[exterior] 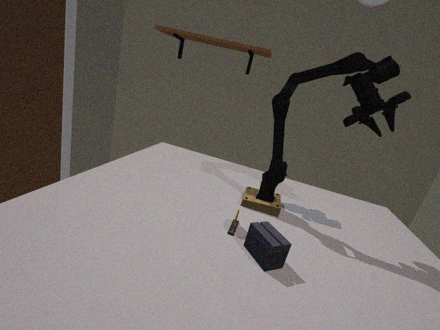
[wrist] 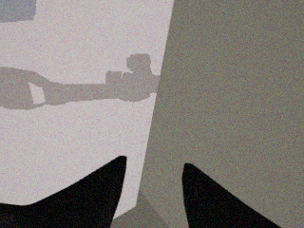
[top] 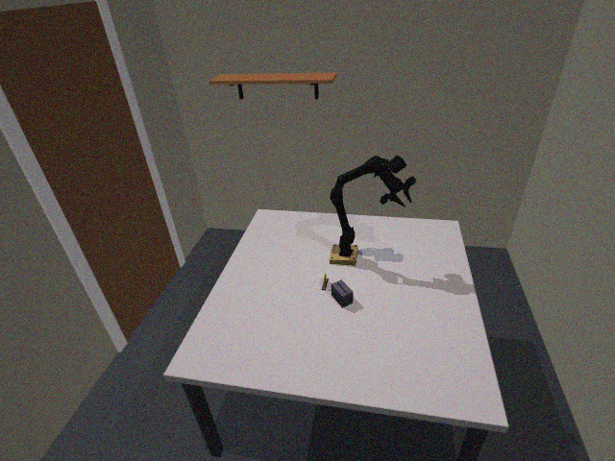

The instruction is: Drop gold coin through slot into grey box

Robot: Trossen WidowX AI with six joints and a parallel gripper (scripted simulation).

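My gripper tip is 26 cm short of the gold coin, 35 cm to the left of it and 34 cm above it.
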